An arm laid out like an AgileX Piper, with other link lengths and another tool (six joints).
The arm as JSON. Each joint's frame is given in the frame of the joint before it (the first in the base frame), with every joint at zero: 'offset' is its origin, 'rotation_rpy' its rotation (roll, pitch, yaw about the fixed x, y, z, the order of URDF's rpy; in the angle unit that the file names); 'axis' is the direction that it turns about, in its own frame. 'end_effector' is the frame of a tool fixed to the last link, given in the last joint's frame.
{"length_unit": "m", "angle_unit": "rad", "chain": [
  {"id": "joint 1", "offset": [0.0, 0.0, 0.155], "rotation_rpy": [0.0, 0.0, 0.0], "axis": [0.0, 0.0, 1.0]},
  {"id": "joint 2", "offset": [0.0, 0.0, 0.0], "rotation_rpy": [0.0, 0.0, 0.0], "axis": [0.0, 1.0, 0.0]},
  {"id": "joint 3", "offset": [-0.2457, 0.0, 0.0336], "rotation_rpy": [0.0, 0.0, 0.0], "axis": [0.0, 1.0, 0.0]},
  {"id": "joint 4", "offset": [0.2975, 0.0, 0.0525], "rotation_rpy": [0.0, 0.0, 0.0], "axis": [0.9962, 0.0, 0.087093]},
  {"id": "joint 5", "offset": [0.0, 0.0, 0.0], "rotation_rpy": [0.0, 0.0, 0.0], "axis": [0.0, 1.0, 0.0]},
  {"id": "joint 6", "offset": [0.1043, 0.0, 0.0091], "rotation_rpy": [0.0, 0.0, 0.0], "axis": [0.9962, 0.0, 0.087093]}
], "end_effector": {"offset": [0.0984, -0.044, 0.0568], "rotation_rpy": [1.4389, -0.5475, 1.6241]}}
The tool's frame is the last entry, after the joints.
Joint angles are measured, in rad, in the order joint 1, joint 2, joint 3, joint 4, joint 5, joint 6. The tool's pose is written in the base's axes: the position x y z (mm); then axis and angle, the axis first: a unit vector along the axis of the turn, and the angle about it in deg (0 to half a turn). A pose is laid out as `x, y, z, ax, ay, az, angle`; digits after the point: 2 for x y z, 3 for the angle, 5 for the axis.
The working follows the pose.
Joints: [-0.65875 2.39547 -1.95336 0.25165 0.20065 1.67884]
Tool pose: 496.17, -408.61, 58.77, -0.63029, 0.61450, -0.47446, 171.732
Where each joint sits with the arm in this pose, in the base's axes (m; each line is computed from the numbers above, not from the rounded line before):
joint 1: 0.0000 0.0000 0.1550
joint 2: 0.0000 0.0000 0.1550
joint 3: 0.1607 -0.1244 0.2971
joint 4: 0.3911 -0.3028 0.2173
joint 5: 0.3911 -0.3028 0.2173
joint 6: 0.4648 -0.3532 0.1627
the tool: 0.4962 -0.4086 0.0588

